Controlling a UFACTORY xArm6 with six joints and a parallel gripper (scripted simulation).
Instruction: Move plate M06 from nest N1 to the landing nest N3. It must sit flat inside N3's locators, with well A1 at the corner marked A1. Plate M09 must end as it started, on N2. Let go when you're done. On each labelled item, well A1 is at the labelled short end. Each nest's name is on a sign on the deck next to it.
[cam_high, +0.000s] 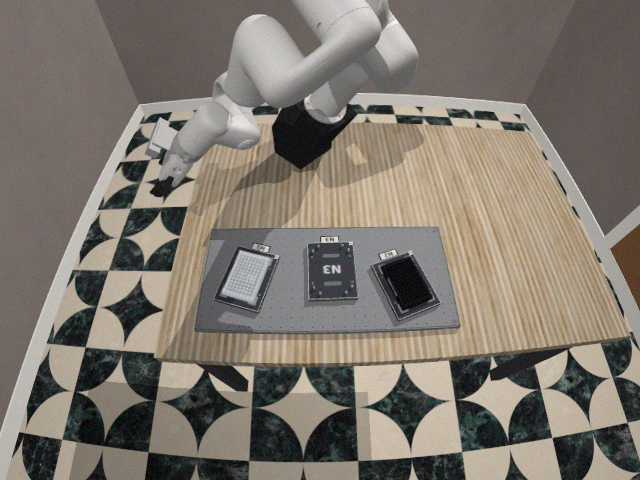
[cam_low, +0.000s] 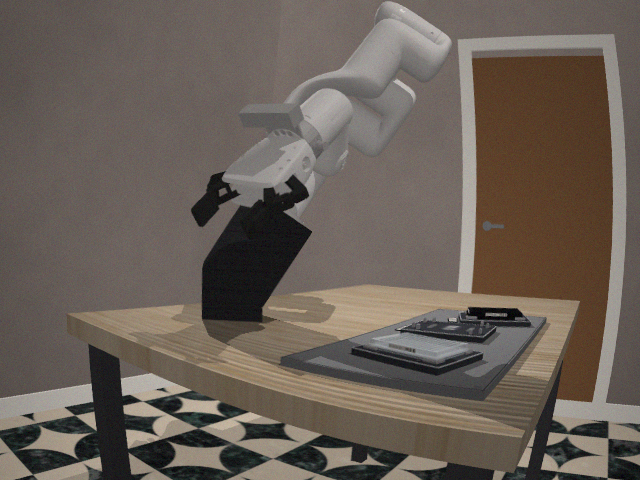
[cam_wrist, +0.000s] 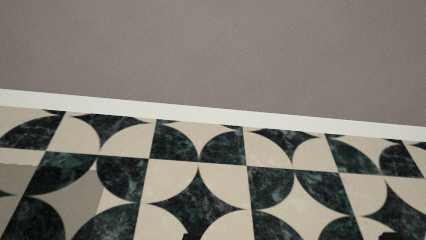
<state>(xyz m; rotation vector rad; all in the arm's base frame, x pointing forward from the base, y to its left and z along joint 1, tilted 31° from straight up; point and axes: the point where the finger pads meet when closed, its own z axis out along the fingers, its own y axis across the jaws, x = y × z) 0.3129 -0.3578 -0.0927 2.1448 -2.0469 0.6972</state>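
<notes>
Right now the well plate M06 is 14 cm ahead of my hand, 25 cm to the left of it and 17 cm below it. The rest, counted from my hand: nest N3: 8 cm ahead, 45 cm to the left, 18 cm below; then black plate M09: 9 cm ahead, 64 cm to the left, 17 cm below; then nest N1: 14 cm ahead, 25 cm to the left, 18 cm below.
</notes>
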